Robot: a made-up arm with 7 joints.
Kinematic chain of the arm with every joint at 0, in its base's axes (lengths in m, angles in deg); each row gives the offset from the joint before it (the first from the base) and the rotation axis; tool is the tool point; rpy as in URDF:
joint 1: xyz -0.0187 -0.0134 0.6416 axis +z
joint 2: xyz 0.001 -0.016 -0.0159 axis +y
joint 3: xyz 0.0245 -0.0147 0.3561 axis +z
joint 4: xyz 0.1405 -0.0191 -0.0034 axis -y
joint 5: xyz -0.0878 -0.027 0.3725 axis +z
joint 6: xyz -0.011 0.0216 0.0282 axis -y
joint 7: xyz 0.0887 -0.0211 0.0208 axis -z
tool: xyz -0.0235 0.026 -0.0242 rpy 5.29 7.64 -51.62
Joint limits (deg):
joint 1: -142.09..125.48
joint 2: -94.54..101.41
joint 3: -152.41..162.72
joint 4: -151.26..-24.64
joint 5: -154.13..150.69
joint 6: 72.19..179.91
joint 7: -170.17..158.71
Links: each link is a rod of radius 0.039 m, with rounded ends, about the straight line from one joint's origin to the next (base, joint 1, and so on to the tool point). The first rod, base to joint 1, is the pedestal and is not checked.
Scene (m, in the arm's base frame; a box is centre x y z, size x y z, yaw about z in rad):
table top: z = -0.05
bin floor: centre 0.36 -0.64 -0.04 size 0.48 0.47 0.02 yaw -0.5
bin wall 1: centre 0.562 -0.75 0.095 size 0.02 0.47 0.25 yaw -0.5
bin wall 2: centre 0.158 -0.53 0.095 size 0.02 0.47 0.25 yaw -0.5
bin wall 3: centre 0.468 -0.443 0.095 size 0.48 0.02 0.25 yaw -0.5
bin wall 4: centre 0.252 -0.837 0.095 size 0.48 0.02 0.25 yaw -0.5
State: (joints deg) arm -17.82 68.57 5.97 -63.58 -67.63 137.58 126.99
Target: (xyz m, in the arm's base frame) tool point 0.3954 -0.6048 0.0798
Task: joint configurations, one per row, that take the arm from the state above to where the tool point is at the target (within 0.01 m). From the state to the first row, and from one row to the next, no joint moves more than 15 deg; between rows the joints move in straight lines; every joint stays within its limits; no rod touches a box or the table.
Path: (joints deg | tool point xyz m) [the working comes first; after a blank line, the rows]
Joints at the target: -44.49 92.19 -13.43 -57.31 -61.17 120.37 130.47
Straight joint move there: touches bin wall 3.

1: -27.31 62.17 -0.08 -75.69 -70.39 138.59 126.22 | 0.7035 -0.3646 0.3639
2: -36.79 55.77 -6.13 -87.81 -73.15 139.59 125.45 | 0.5677 -0.5062 0.3642
3: -46.28 49.38 -12.18 -99.92 -75.91 140.60 124.68 | 0.3954 -0.6048 0.3730
4: -45.68 63.65 -12.60 -85.72 -70.99 133.85 126.61 | 0.4082 -0.6273 0.2742
5: -45.08 77.92 -13.02 -71.51 -66.08 127.11 128.54 | 0.4084 -0.6272 0.1747
6: -44.49 92.19 -13.43 -57.31 -61.17 120.37 130.47 | 0.3954 -0.6048 0.0797

